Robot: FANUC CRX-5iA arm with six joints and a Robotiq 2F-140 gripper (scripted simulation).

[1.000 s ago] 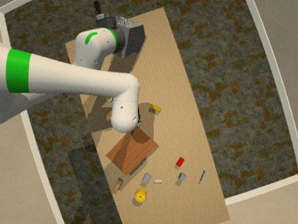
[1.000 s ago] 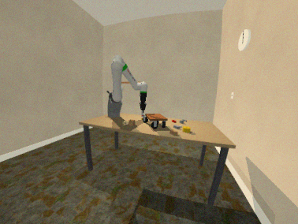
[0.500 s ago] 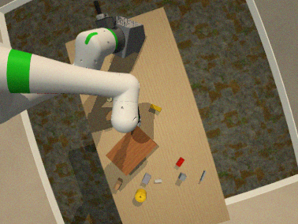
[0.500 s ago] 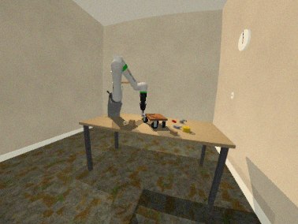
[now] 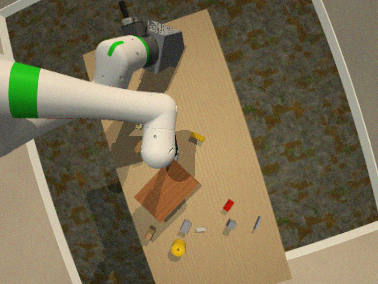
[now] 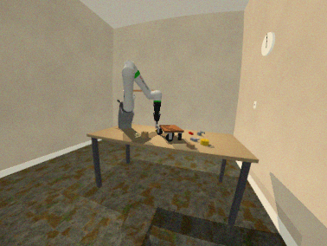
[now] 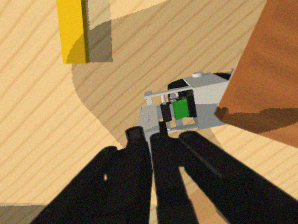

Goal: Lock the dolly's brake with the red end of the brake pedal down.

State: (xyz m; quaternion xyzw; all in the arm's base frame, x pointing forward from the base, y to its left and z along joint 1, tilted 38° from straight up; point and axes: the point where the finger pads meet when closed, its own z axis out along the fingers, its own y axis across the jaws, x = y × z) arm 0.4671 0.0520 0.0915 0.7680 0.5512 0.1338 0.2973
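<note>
Now: hand 10 mm short of the brake pedal, 10 mm to the left of it and 40 mm above it. The rest, counted from my hand: yellow block 30 mm behind, 130 mm to the left, 120 mm below; tan block 50 mm behind, 210 mm to the right, 100 mm below; red block 410 mm ahead, 220 mm to the left, 110 mm below.
</note>
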